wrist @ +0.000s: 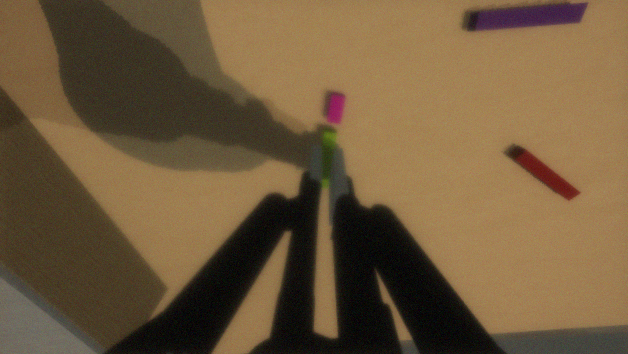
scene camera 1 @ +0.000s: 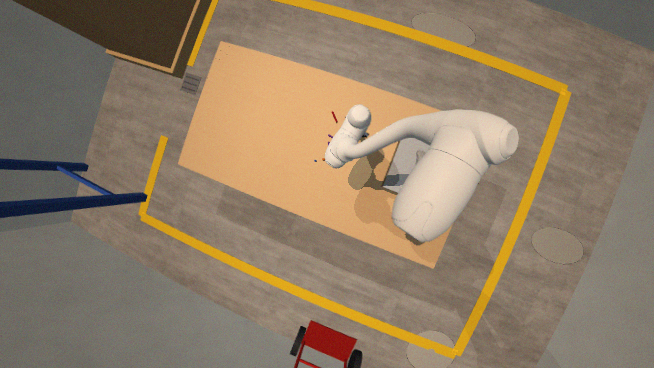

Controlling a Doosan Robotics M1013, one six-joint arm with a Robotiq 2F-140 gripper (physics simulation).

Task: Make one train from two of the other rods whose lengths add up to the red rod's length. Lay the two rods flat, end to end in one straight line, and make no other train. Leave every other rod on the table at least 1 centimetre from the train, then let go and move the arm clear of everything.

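Places are measured from the arm's base along level axes (x up, y ahead, z left), in metres.
Pixels of known places: gripper, between the fingertips: [wrist: 325,161].
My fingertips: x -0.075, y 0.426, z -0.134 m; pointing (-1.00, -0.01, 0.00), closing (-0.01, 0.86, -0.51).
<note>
Behind a point stands the place of what it marks.
My gripper [wrist: 325,161] {x -0.075, y 0.426, z -0.134 m} [scene camera 1: 366,135] {x -0.075, y 0.426, z -0.134 m} is shut on the green rod [wrist: 329,137] {x -0.067, y 0.438, z -0.113 m}, which lies lengthwise between the fingertips. I cannot tell whether the rod touches the table. The short magenta rod [wrist: 336,108] {x -0.071, y 0.450, z -0.096 m} lies just beyond the green rod's far end, nearly in line, with a small gap showing in the wrist view. The red rod [scene camera 1: 334,117] {x -0.071, y 0.587, z -0.210 m} [wrist: 547,175] {x -0.071, y 0.587, z -0.214 m} lies apart to the right in the wrist view. A purple rod [wrist: 527,16] {x -0.071, y 0.575, z -0.090 m} lies at its top right. In the scene view, two purple pieces [scene camera 1: 330,136] {x -0.072, y 0.590, z -0.094 m} [scene camera 1: 329,143] show beside the arm, with the orange rod [scene camera 1: 324,159] {x -0.072, y 0.599, z 0.049 m} and blue rod [scene camera 1: 315,161] {x -0.071, y 0.651, z 0.070 m} near the wrist.
The tan table [scene camera 1: 260,110] {x -0.081, y 1.065, z -0.188 m} carries the rods. The white arm [scene camera 1: 440,175] {x 0.815, y 0.229, z 0.089 m} covers part of it, and a grey base plate [scene camera 1: 408,152] {x 0.003, y 0.136, z -0.069 m} shows beside the arm. The arm's shadow falls across the wrist view's left side. Yellow floor lines [scene camera 1: 520,215] surround the table.
</note>
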